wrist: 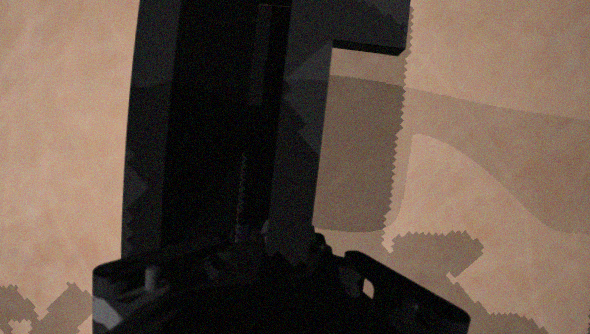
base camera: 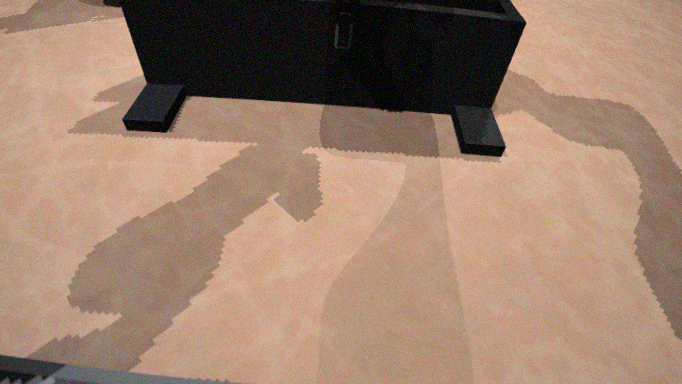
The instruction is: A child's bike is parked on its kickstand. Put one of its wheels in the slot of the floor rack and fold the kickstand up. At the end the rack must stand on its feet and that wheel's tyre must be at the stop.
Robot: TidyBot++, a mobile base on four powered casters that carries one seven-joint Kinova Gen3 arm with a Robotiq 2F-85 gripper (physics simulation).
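Places are measured from the arm's base along level axes (x right, y ahead, z up), in centimetres.
Pixels of known places: gripper, fingertip midpoint: (base camera: pixel 342 43).
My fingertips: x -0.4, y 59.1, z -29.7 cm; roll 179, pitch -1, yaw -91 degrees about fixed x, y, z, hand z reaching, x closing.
Behind a point stands the place of what it marks.
The black floor rack (base camera: pixel 240 55) {x -14.8, y 58.2, z -32.1 cm} (wrist: pixel 300 130) {x 6.7, y 59.2, z -23.6 cm} is ahead of the base, long side facing it, slot upward. Its two front feet (base camera: pixel 152 107) {x -27.2, y 52.3, z -37.7 cm} (base camera: pixel 479 131) {x 20.2, y 52.0, z -37.7 cm} point down to the floor, and no gap shows beneath them. One foot also shows at the top right of the rack in the wrist view. My gripper (wrist: pixel 288 235) {x -0.4, y 59.1, z -29.7 cm} is shut on the rack's side wall nearest the feet seen there; the dark fingertips are hard to make out. The slot shows as a dark channel between the two walls. The bike cannot be made out; a dark bit (base camera: pixel 106 2) at the top left edge may be part of it.
Tan floor (base camera: pixel 540 225) {x 25.7, y 37.1, z -39.7 cm} (wrist: pixel 500 175) {x 5.6, y 34.9, z -39.7 cm} lies around the rack, with shadows of the arm and the rack across it. A grey edge of the base (base camera: pixel 115 375) {x -12.7, y 14.8, z -28.7 cm} shows at the bottom left of the base view.
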